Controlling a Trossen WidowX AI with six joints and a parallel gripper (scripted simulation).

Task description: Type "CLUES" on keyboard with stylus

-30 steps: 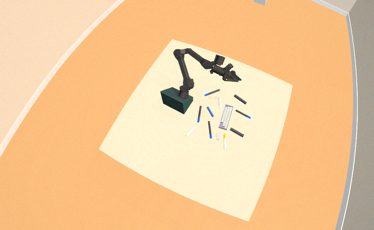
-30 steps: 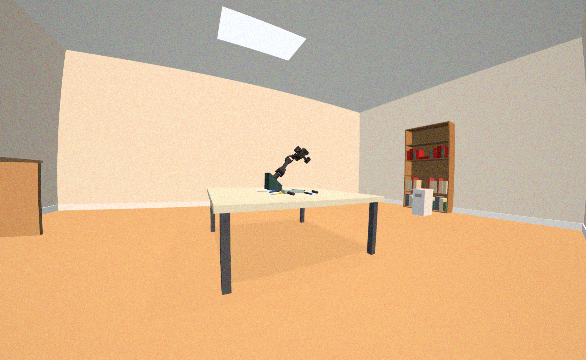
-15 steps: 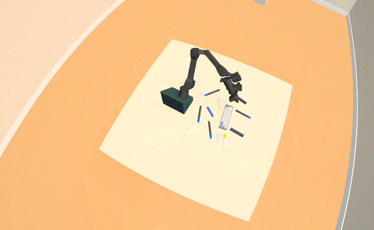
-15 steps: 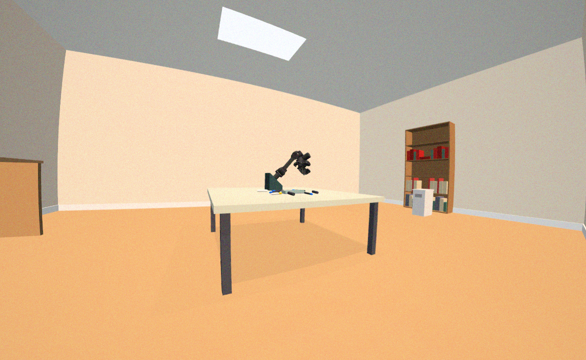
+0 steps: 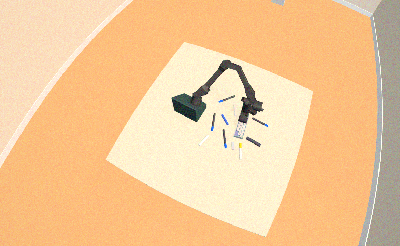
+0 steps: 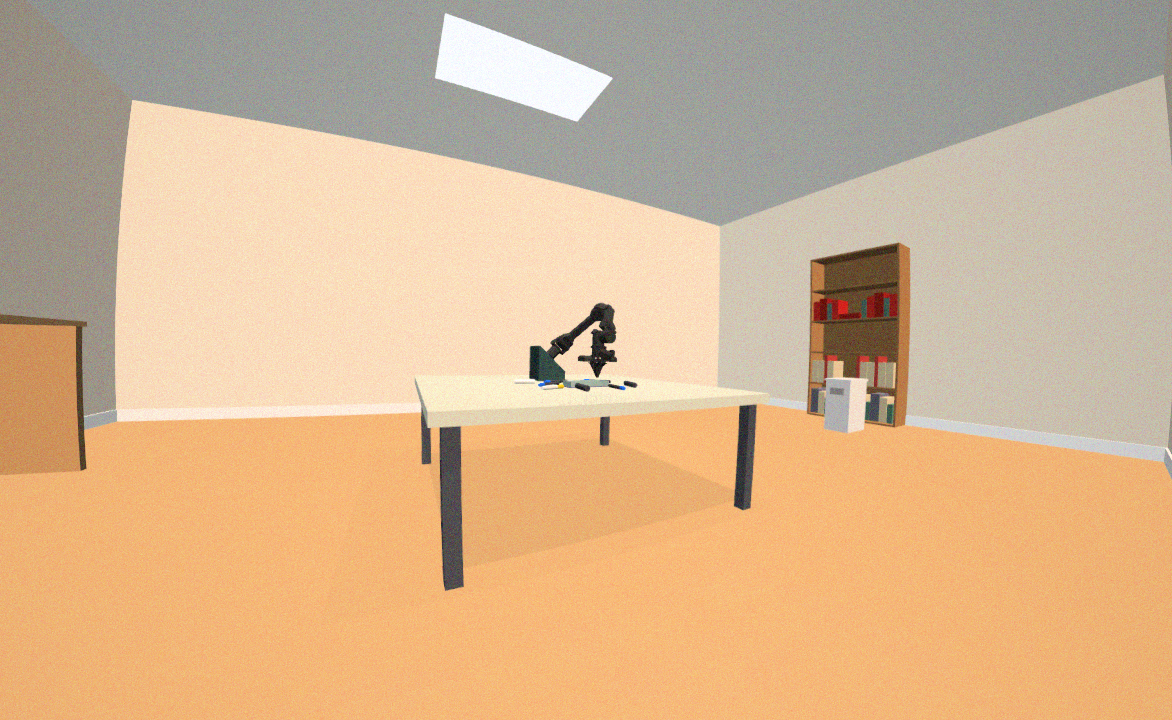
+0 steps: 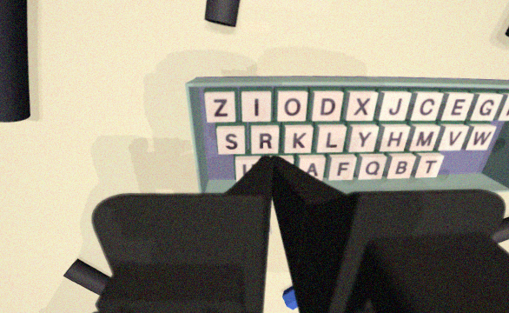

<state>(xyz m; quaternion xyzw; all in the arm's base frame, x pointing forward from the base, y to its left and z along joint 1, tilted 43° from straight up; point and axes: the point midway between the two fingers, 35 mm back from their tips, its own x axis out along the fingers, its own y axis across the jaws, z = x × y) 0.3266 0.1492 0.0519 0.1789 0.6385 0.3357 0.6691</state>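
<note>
The stylus is 100 mm to the right of my gripper tip, 80 mm behind it and 30 mm below it. The rest, counted from my gripper tip: stylus tip (120 mm to the right, 60 mm behind, 30 mm below).
</note>
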